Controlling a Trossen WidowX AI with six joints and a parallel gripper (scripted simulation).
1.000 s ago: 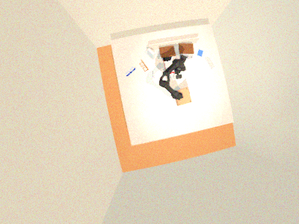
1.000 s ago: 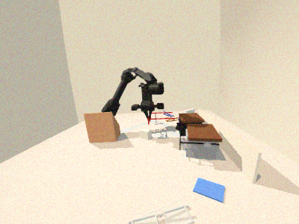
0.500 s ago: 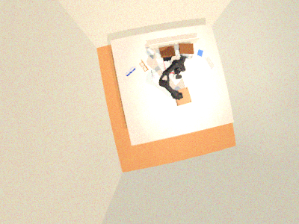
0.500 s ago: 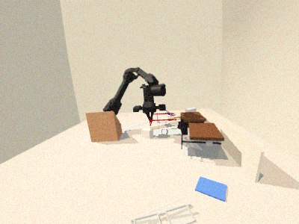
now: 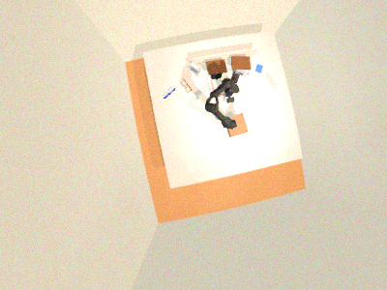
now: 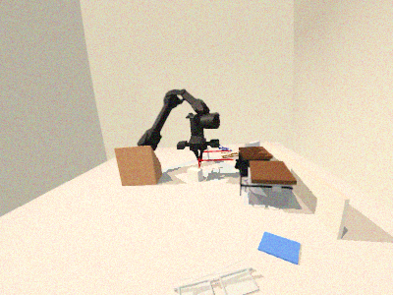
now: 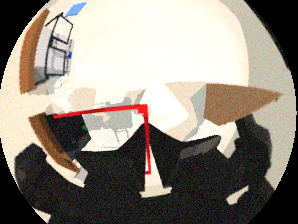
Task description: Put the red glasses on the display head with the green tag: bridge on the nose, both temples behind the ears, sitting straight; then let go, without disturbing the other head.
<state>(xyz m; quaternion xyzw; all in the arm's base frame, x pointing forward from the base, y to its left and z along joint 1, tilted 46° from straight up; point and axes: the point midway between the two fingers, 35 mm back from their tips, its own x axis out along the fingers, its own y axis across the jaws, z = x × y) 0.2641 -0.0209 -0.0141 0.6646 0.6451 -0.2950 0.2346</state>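
Right now the white block is 2 cm behind my gripper tip, 2 cm to the right of it and 5 cm below it. From my gripper tip the other things lie so: blue card 18 cm ahead, 41 cm to the right, 7 cm below; low white wall panel 35 cm ahead, 10 cm to the right, 2 cm below.
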